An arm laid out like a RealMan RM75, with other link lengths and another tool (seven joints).
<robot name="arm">
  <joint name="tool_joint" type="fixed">
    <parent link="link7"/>
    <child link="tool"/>
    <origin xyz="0.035 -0.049 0.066" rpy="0 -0.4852 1.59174"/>
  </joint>
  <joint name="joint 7" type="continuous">
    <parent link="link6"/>
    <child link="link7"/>
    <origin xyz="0 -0.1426 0" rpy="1.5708 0 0"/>
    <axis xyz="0 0 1"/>
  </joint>
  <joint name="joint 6" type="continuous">
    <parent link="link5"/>
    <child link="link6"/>
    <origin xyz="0 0 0" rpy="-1.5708 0 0"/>
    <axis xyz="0 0 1"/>
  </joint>
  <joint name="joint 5" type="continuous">
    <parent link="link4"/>
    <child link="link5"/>
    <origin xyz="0 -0.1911 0" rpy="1.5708 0 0"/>
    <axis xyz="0 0 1"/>
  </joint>
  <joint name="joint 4" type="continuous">
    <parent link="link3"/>
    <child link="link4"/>
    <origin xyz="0 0 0" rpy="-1.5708 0 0"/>
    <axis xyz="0 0 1"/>
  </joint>
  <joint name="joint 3" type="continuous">
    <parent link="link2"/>
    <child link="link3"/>
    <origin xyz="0 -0.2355 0" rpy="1.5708 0 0"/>
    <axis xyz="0 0 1"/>
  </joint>
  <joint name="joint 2" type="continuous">
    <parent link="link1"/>
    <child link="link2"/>
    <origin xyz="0 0 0" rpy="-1.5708 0 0"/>
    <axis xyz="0 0 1"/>
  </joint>
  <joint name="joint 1" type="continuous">
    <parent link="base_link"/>
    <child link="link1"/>
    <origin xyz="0 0 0.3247"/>
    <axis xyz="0 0 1"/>
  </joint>
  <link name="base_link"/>
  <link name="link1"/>
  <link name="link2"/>
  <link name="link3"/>
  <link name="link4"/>
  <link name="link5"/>
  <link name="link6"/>
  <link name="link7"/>
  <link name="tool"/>
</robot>
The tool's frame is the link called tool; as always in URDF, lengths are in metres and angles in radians. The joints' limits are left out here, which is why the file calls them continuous.
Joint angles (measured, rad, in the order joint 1, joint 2, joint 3, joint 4, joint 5, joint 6, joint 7), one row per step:
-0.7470 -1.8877 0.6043 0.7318 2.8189 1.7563 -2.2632
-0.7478 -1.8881 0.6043 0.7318 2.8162 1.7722 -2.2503
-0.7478 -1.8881 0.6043 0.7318 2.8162 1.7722 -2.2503
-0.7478 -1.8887 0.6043 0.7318 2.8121 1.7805 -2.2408
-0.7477 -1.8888 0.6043 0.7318 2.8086 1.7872 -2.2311
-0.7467 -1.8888 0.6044 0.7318 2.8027 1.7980 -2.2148
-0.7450 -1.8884 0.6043 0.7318 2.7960 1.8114 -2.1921
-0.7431 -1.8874 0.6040 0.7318 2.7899 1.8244 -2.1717
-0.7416 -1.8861 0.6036 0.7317 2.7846 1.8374 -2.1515
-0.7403 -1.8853 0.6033 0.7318 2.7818 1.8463 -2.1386
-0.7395 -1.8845 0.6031 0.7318 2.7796 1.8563 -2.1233
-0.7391 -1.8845 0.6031 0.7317 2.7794 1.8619 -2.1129
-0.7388 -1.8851 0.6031 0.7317 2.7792 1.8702 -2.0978
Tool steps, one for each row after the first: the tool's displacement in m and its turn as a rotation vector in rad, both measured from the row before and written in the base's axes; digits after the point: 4 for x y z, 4 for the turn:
0.0027 -0.0021 -0.0018 -0.0163 -0.0103 -0.0098
0.0000 0.0000 0.0000 0.0000 0.0000 0.0000
0.0020 -0.0009 -0.0013 -0.0085 -0.0082 -0.0082
0.0016 -0.0007 -0.0009 -0.0070 -0.0066 -0.0086
0.0024 -0.0013 -0.0014 -0.0112 -0.0108 -0.0138
0.0028 -0.0017 -0.0015 -0.0141 -0.0130 -0.0189
0.0024 -0.0017 -0.0010 -0.0127 -0.0120 -0.0165
0.0024 -0.0017 -0.0008 -0.0125 -0.0114 -0.0165
0.0014 -0.0013 -0.0005 -0.0085 -0.0071 -0.0100
0.0017 -0.0014 -0.0006 -0.0103 -0.0074 -0.0124
0.0009 -0.0009 -0.0005 -0.0069 -0.0038 -0.0085
0.0016 -0.0014 -0.0010 -0.0105 -0.0059 -0.0126

